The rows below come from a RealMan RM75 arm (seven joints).
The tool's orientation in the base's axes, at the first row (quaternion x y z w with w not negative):
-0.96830, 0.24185, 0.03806, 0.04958
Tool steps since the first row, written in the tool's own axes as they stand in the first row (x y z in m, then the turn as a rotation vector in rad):
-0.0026, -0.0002, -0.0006, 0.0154, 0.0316, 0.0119
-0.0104, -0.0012, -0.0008, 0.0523, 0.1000, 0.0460
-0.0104, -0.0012, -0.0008, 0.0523, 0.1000, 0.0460
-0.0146, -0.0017, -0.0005, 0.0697, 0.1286, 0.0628
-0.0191, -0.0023, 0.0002, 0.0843, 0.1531, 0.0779
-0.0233, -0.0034, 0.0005, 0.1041, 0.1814, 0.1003
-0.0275, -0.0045, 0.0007, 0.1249, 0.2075, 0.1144
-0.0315, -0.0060, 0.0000, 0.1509, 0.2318, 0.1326
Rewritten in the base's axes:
-0.0022, 0.0013, 0.0009, -0.0020, -0.0335, -0.0158
-0.0085, 0.0058, 0.0019, -0.0035, -0.1068, -0.0585
-0.0085, 0.0058, 0.0019, -0.0035, -0.1068, -0.0585
-0.0120, 0.0082, 0.0021, -0.0025, -0.1381, -0.0791
-0.0157, 0.0109, 0.0018, -0.0020, -0.1647, -0.0974
-0.0189, 0.0139, 0.0020, 0.0010, -0.1962, -0.1238
-0.0221, 0.0168, 0.0023, 0.0063, -0.2271, -0.1418
-0.0249, 0.0199, 0.0035, 0.0168, -0.2585, -0.1643

